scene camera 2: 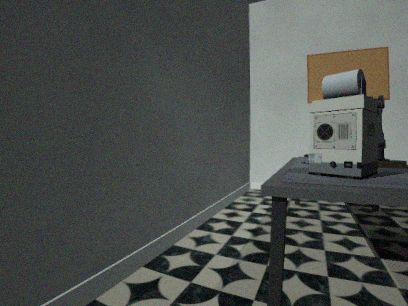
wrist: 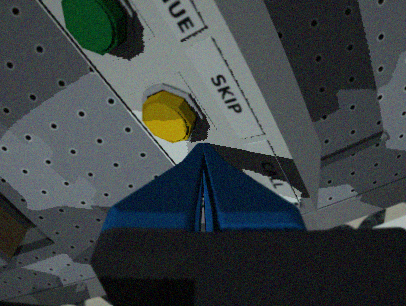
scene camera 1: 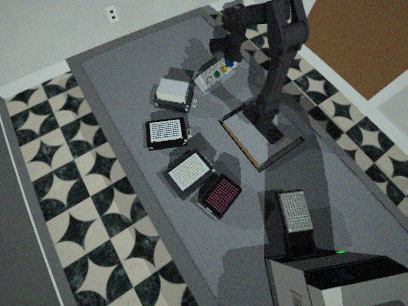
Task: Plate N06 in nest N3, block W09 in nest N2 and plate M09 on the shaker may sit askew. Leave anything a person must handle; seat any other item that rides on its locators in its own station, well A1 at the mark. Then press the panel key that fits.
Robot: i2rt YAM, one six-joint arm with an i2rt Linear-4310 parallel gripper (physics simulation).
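Observation:
My gripper [scene camera 1: 230, 64] [wrist: 203, 153] is shut and empty. Its blue fingertips are over the key panel [scene camera 1: 200, 83] [wrist: 165, 62], beside the yellow SKIP key [scene camera 1: 224, 69] [wrist: 167, 117], at the CALL label. The CALL key is hidden behind the fingers. The green key [scene camera 1: 217, 74] [wrist: 89, 25] is farther along. In scene camera 1, a white-topped item [scene camera 1: 172, 91], a pale plate [scene camera 1: 166, 130], another pale plate [scene camera 1: 189, 171] and a pink-welled plate [scene camera 1: 222, 195] sit on dark stations. Their codes are unreadable, and I cannot tell which is askew.
A grey plate [scene camera 1: 296, 211] is on a dark support before the large instrument [scene camera 1: 287, 282] [scene camera 2: 367, 135]. A shallow tray-like frame [scene camera 1: 240, 142] lies beside the arm base. The table edge [scene camera 1: 135, 177] runs left of the stations.

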